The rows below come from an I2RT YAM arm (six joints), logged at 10 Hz.
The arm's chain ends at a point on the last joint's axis. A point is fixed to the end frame.
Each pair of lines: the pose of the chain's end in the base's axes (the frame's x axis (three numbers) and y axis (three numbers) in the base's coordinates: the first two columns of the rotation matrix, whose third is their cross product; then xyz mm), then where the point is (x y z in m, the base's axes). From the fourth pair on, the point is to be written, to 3 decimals.
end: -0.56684 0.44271 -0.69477 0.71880 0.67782 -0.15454 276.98 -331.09 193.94
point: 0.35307 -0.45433 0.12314
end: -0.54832 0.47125 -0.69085 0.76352 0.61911 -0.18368 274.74 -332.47 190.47
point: 0.33976 -0.46233 0.12048
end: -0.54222 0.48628 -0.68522 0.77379 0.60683 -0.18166 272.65 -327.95 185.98
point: 0.33510 -0.45840 0.11476
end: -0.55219 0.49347 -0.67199 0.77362 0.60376 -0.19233 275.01 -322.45 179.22
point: 0.335 -0.453 0.106
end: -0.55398 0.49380 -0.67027 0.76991 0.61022 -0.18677 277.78 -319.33 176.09
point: 0.339 -0.449 0.102
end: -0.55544 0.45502 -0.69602 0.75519 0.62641 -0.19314 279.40 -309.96 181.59
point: 0.346 -0.440 0.113
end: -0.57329 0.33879 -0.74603 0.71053 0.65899 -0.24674 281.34 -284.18 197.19
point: 0.359 -0.415 0.143
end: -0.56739 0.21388 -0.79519 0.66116 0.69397 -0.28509 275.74 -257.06 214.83
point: 0.366 -0.385 0.177
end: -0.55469 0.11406 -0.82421 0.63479 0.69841 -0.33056 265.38 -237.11 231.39
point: 0.363 -0.363 0.207
